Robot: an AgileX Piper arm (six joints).
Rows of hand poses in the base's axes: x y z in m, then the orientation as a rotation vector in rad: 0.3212, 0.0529, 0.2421, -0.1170, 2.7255, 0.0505; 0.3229, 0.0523, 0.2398, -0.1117, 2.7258, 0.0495; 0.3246, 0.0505, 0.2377, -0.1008, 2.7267, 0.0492; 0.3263, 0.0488, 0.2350, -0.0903, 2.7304, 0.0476; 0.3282, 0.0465, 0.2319, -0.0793, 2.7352, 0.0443; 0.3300, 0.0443, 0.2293, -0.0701, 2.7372, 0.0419; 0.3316, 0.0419, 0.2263, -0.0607, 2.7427, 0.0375; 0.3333, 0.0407, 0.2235, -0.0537, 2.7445, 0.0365; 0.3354, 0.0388, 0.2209, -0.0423, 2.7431, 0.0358; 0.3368, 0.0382, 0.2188, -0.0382, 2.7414, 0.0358; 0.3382, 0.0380, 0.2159, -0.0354, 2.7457, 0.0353; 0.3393, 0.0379, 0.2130, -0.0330, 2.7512, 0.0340; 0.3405, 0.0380, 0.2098, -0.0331, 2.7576, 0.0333; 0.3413, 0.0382, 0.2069, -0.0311, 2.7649, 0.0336; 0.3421, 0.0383, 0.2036, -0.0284, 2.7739, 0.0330; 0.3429, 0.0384, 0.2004, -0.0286, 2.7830, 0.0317; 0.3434, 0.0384, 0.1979, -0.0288, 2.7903, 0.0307; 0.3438, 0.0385, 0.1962, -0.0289, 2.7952, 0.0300
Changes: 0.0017, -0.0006, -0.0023, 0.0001, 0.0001, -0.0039; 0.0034, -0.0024, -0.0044, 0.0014, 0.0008, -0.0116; 0.0051, -0.0041, -0.0071, 0.0017, 0.0042, -0.0192; 0.0070, -0.0064, -0.0102, 0.0008, 0.0087, -0.0275; 0.0088, -0.0086, -0.0128, 0.0004, 0.0105, -0.0343; 0.0104, -0.0110, -0.0158, -0.0016, 0.0158, -0.0415; 0.0121, -0.0122, -0.0186, -0.0014, 0.0175, -0.0466; 0.0142, -0.0141, -0.0212, -0.0001, 0.0161, -0.0546; 0.0156, -0.0147, -0.0233, 0.0006, 0.0144, -0.0575; 0.0170, -0.0149, -0.0262, 0.0004, 0.0186, -0.0595; 0.0181, -0.0150, -0.0291, -0.0004, 0.0241, -0.0614; 0.0193, -0.0149, -0.0323, -0.0012, 0.0304, -0.0614; 0.0201, -0.0147, -0.0352, -0.0011, 0.0378, -0.0627; 0.0209, -0.0146, -0.0385, -0.0015, 0.0467, -0.0647; 0.0217, -0.0145, -0.0417, -0.0029, 0.0558, -0.0647; 0.0222, -0.0145, -0.0442, -0.0040, 0.0630, -0.0647; 0.0226, -0.0144, -0.0459, -0.0047, 0.0679, -0.0647
